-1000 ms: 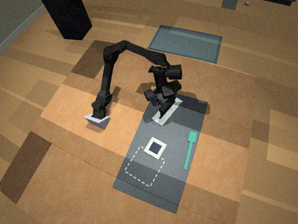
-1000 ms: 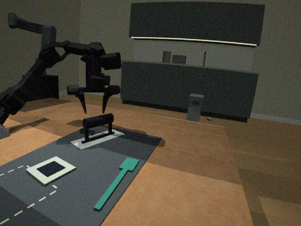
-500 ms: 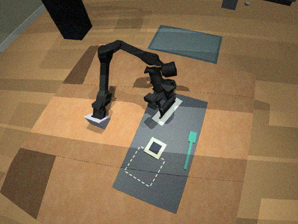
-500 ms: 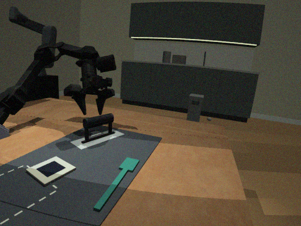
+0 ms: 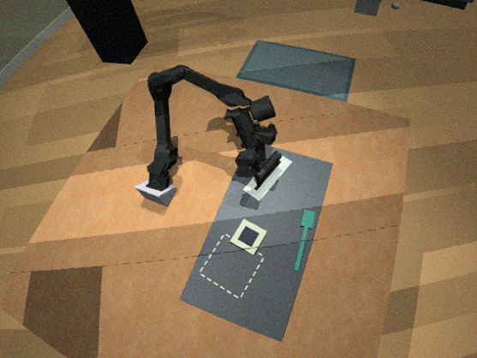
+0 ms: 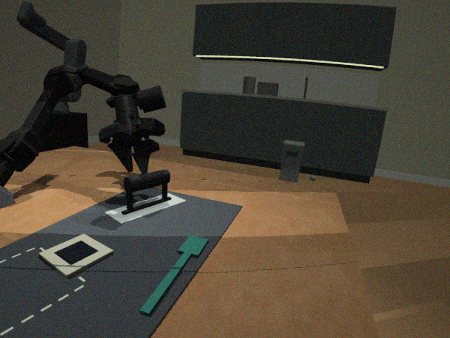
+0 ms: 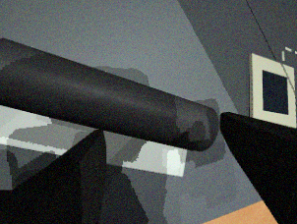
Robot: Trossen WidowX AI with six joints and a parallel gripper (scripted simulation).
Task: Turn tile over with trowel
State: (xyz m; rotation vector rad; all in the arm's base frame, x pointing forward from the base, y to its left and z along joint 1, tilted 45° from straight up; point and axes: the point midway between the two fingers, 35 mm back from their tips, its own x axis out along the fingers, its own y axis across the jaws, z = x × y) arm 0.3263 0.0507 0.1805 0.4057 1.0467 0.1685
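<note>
Now: the dark mat 50 mm ahead of my gripper tip, 180 mm to the right of it and 110 mm below it. Round my gripper tip: teal long-handled spatula 190 mm ahead, 160 mm to the right, 90 mm below; tile 10 mm ahead, 230 mm to the right, 90 mm below.
</note>
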